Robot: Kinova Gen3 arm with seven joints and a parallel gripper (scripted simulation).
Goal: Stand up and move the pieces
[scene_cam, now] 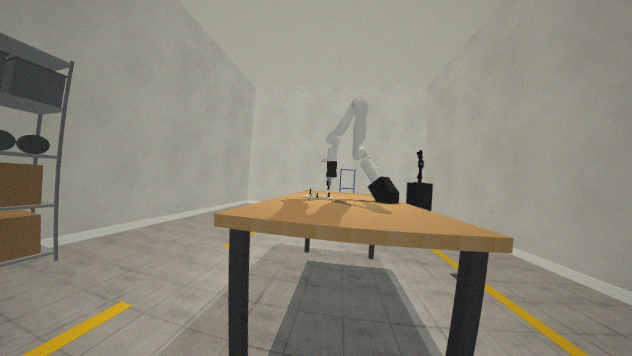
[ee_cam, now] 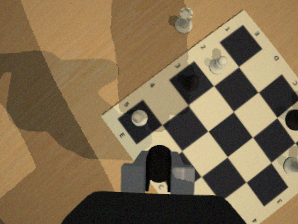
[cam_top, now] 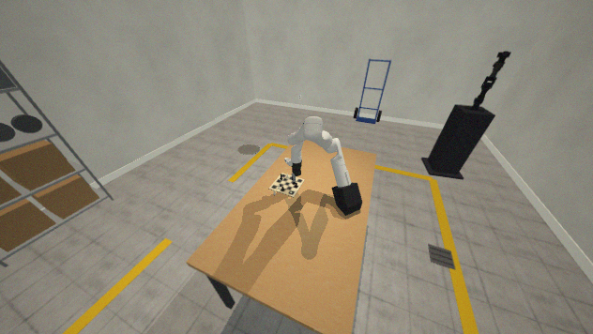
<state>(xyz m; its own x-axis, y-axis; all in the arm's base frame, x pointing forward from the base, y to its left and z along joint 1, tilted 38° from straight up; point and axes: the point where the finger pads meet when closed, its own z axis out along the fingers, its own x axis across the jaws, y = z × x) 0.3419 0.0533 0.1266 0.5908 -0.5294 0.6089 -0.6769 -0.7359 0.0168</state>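
My hand is 7 cm short of the small chessboard, 5 cm to the left of it and 11 cm above it. Round my hand: black piece 14 cm ahead, 10 cm to the right, 8 cm below.
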